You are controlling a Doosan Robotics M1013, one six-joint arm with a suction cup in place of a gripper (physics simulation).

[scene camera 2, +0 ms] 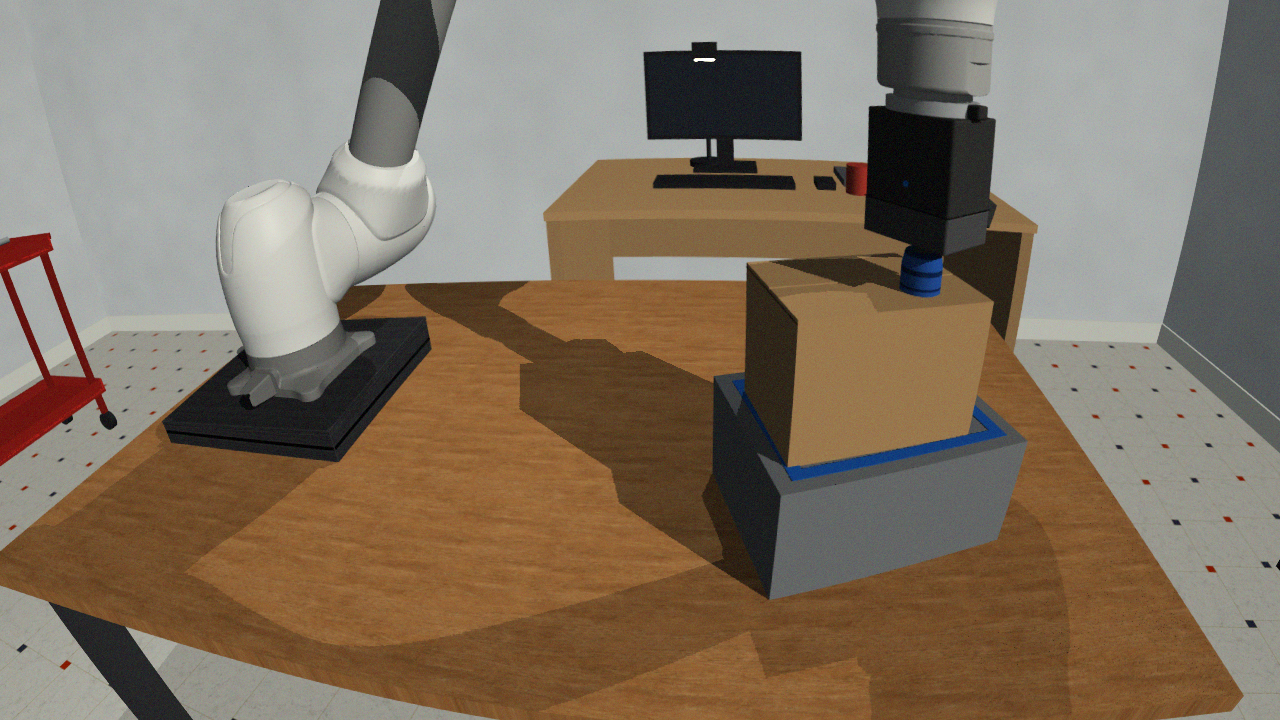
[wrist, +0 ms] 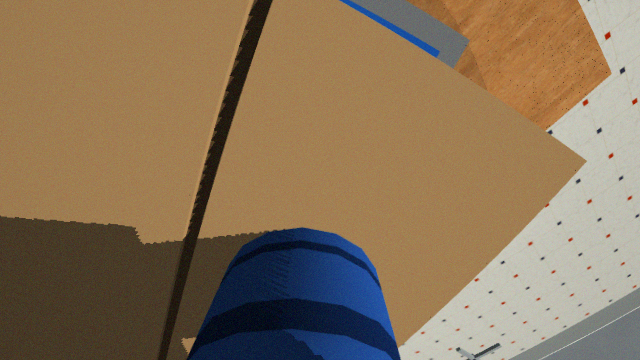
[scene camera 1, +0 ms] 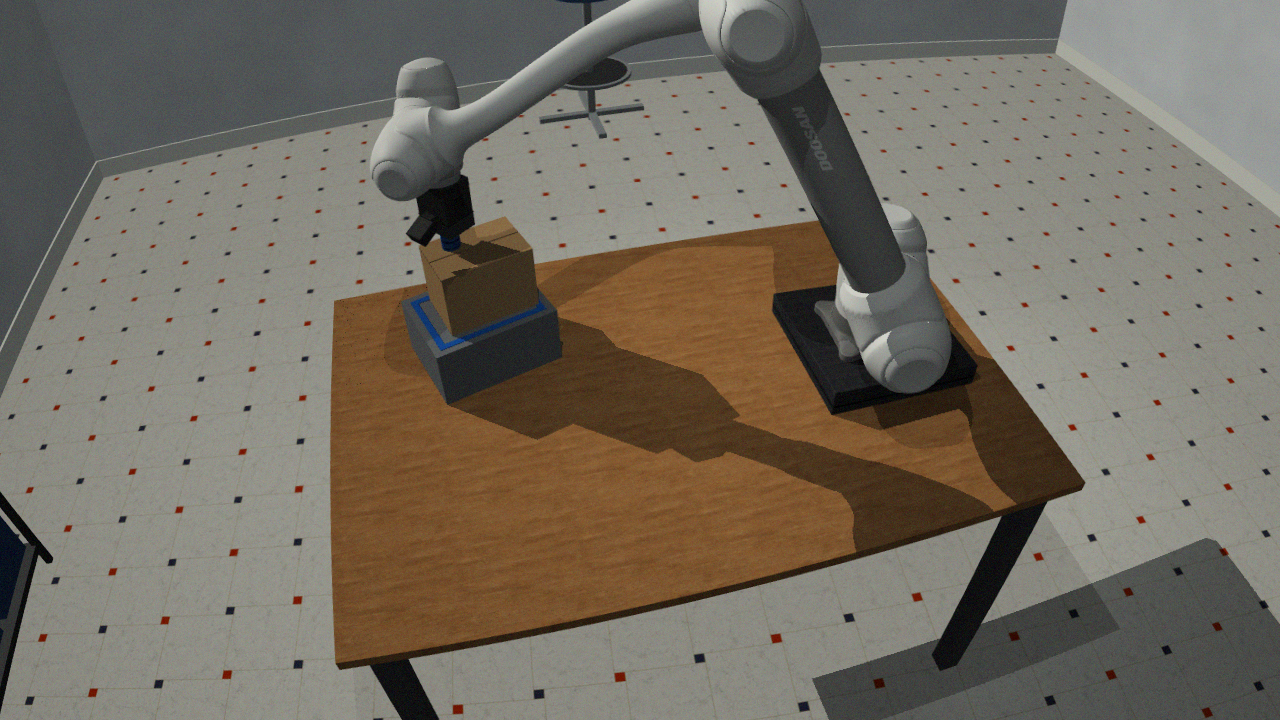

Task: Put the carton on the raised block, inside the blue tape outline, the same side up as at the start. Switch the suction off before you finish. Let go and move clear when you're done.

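Frame: origin at the arm's base, x ahead, y left, z up, level; millimetres.
Seen in the pictures: hand, tool point: [scene camera 2: 919, 291] [wrist: 301, 280] [scene camera 1: 451, 246]; arm's base, link origin: [scene camera 2: 302, 366].
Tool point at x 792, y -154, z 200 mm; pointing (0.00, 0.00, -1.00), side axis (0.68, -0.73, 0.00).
Pixels of each thing's top centre, then the offset from my tool point to it. Level surfaces: height alone.
- brown carton, top centre: [wrist: 167, 332] [scene camera 2: 868, 280] [scene camera 1: 474, 246] dz +2, dx -43, dy +13 mm
- grey raised block, top centre: [wrist: 263, 146] [scene camera 2: 867, 407] [scene camera 1: 476, 305] dz -128, dx -30, dy +23 mm
- wooden table, surface height: dz -248 mm
The brown carton [scene camera 1: 492, 291] [scene camera 2: 868, 376] [wrist: 375, 125] stands level, seam side up, on the grey raised block [scene camera 1: 501, 358] [scene camera 2: 895, 523] [wrist: 460, 45]. It stands within the blue tape outline [scene camera 1: 483, 332] [scene camera 2: 895, 455] [wrist: 400, 31]. In scene camera 2 its near left bottom corner is close to the tape, with a grey strip showing at the right. My suction cup [scene camera 1: 451, 247] [scene camera 2: 921, 291] [wrist: 300, 240] is at the carton's top, off-centre towards one side. Its bellows look long and relaxed, not drawn in, so it looks released. No gap shows between cup and carton.
The robot base stands on a black plate [scene camera 1: 805, 349] [scene camera 2: 259, 429] across the wooden table [scene camera 1: 581, 528] [scene camera 2: 429, 555]. A desk [scene camera 2: 626, 201] with a monitor [scene camera 2: 723, 98] and a red cup [scene camera 2: 856, 179] is behind. A red trolley [scene camera 2: 71, 386] stands at the left.
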